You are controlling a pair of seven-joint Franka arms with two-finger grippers.
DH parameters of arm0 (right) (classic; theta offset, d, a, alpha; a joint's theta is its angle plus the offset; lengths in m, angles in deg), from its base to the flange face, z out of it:
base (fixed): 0 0 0 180
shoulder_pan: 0 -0.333 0 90
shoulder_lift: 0 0 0 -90
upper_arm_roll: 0 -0.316 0.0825 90
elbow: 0 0 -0.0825 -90
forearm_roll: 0 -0.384 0 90
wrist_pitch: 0 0 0.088 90
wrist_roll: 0 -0.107 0 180
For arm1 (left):
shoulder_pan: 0 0.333 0 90
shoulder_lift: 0 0 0 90
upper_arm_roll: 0 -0.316 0.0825 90
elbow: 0 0 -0.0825 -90
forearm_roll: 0 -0.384 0 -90
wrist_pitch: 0 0 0.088 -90
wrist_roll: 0 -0.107 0 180
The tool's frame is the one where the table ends.
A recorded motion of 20 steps. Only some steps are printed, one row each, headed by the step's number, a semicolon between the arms.
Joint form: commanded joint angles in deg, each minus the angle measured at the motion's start. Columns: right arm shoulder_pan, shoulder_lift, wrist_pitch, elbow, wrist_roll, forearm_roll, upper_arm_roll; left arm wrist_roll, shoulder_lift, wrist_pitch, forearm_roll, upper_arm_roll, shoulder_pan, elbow.
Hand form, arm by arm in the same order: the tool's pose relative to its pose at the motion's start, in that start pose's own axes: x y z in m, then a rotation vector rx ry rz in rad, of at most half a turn. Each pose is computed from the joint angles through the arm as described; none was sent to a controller.
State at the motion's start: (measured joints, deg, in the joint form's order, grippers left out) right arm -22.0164 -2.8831 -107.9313 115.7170 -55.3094 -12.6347 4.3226; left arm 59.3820 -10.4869 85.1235 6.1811 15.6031 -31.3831 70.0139
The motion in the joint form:
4: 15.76 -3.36 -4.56 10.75 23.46 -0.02 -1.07; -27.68 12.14 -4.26 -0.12 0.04 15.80 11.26
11: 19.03 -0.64 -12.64 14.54 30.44 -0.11 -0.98; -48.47 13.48 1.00 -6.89 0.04 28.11 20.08
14: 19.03 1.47 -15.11 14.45 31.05 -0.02 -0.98; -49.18 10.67 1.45 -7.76 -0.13 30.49 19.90
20: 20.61 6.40 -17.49 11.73 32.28 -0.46 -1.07; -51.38 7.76 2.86 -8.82 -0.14 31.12 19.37
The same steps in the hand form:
4: 0.0937 0.1089 0.0252 0.0203 -0.0123 -0.1340; 0.0563 -0.1318 -0.0438 0.0751 0.0290 0.2181
11: 0.1269 0.1323 0.0603 0.0388 0.0258 -0.1747; 0.1415 -0.2343 -0.0154 0.2007 0.0525 0.3445
14: 0.1358 0.1294 0.0734 0.0367 0.0375 -0.1790; 0.1711 -0.2558 0.0022 0.2131 0.0206 0.3094
20: 0.1646 0.1274 0.0883 0.0410 0.0455 -0.1632; 0.1932 -0.2616 0.0206 0.2224 0.0043 0.3361

